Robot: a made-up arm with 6 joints.
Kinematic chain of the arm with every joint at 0, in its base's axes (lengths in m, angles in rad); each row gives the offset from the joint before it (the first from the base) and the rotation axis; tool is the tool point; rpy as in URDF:
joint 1: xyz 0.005 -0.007 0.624 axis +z
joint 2: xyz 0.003 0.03 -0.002 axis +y
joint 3: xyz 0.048 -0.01 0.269 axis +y
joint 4: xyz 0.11 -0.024 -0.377 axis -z
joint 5: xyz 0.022 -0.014 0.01 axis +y
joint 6: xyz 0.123 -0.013 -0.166 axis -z
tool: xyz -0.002 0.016 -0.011 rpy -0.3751 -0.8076 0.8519
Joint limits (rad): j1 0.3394..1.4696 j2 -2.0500..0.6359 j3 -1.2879..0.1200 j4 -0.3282..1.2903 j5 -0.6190..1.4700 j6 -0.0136..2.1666
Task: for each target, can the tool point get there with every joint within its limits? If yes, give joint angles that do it. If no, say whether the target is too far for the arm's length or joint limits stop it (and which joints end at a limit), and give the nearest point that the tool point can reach.
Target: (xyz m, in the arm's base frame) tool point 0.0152 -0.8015 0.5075
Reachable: no: joint limits stop it (at a limit: joint 1, joint 2, joint 3, joint 5) | nearest point -0.0114 -0.6887 0.8955 | short by 0.405 m
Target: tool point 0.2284 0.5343 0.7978
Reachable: yes | joints 1.2088 -0.2132 -0.9676 0.0713 0.6033 0.3713
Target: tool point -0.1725 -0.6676 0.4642
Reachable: no: joint limits stop it (at a limit: joint 2, joint 3, joint 5) | nearest point -0.1727 -0.6682 0.8946 | short by 0.430 m
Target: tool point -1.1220 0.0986 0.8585
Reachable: no: too far | nearest point -0.6490 -0.1789 0.8987 | short by 0.550 m
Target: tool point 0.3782 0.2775 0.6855
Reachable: yes | joints 0.6346 -0.5145 -0.5682 1.0933 0.8272 0.6072
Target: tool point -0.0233 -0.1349 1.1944
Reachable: yes | joints 1.3183 -1.7180 -1.0955 0.4636 1.0074 1.7110
